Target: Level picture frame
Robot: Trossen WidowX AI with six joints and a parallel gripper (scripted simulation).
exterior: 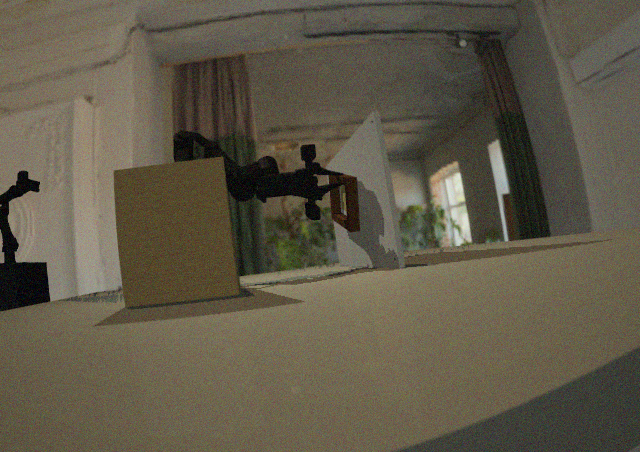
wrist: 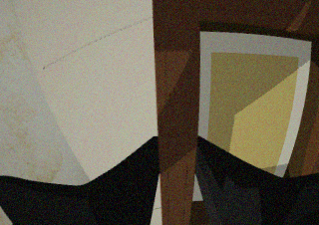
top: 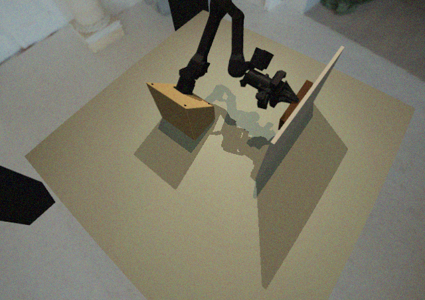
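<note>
The brown picture frame lies 5 cm below my gripper tip and 1 cm to the left of it. Also, from my gripper tip: white wall panel: 7 cm below, 2 cm ahead.
</note>
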